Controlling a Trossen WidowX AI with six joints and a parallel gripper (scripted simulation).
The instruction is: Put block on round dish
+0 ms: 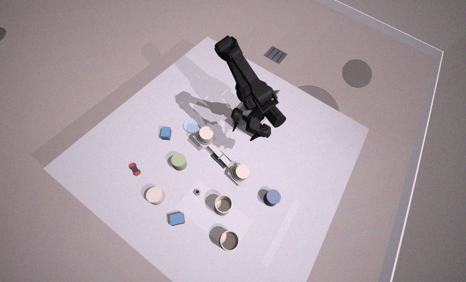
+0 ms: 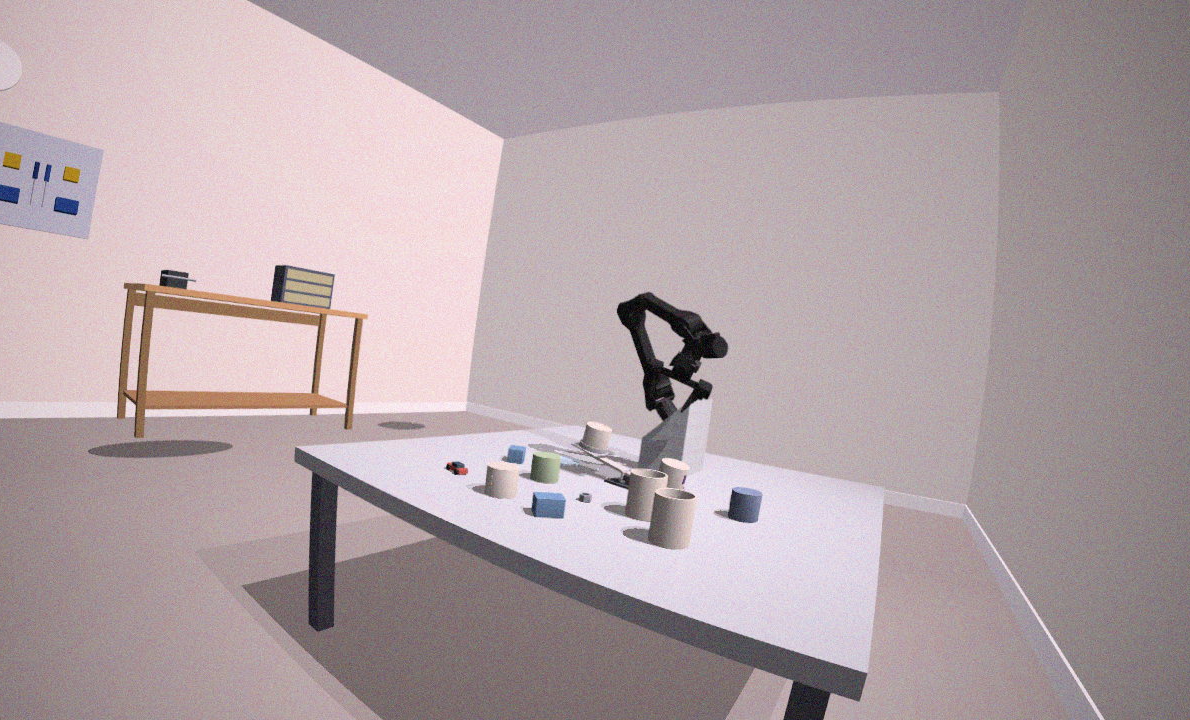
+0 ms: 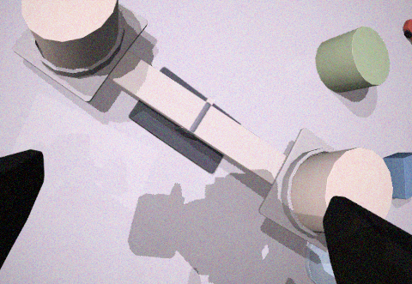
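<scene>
Now: gripper tip 180 mm above the grey block, 90 mm to the right of it and 80 mm short of it. From my gripper tip the other things lie so: blue cylinder: 270 mm to the left, 180 mm below, 70 mm ahead; dark piece: 280 mm ahead, 210 mm below, 10 mm to the right; balance: 180 mm below, 70 mm ahead, 50 mm to the right.
</scene>
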